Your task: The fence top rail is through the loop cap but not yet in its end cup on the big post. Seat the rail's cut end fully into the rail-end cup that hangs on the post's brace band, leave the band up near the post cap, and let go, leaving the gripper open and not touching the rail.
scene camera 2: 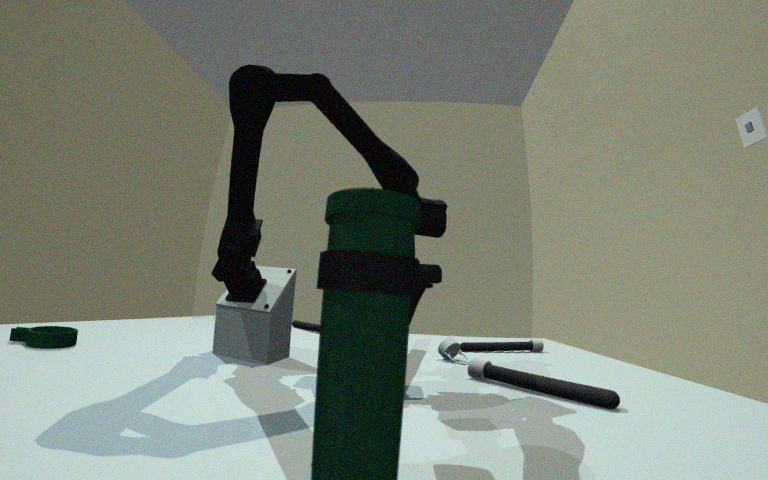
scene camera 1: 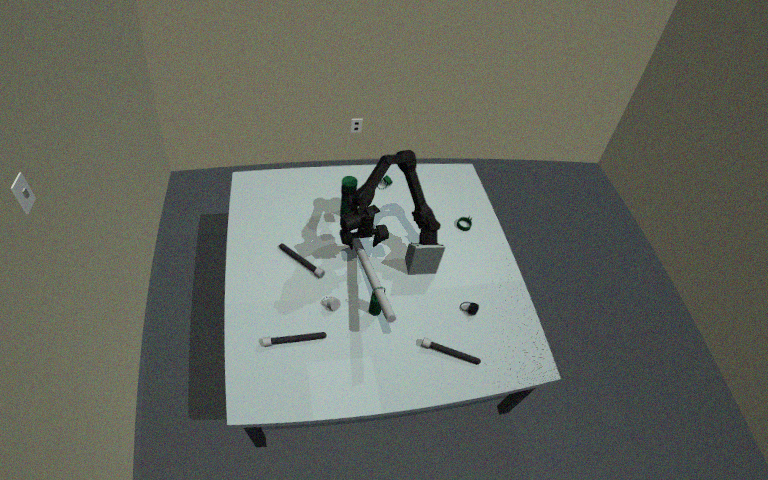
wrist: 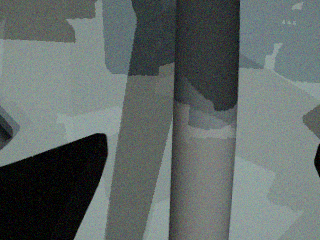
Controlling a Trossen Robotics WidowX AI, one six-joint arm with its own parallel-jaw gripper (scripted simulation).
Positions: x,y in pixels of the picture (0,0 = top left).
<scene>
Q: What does the gripper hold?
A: Nothing.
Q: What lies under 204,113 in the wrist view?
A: A grey top rail.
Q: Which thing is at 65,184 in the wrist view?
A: The gripper.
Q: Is the gripper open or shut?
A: Open.
</scene>
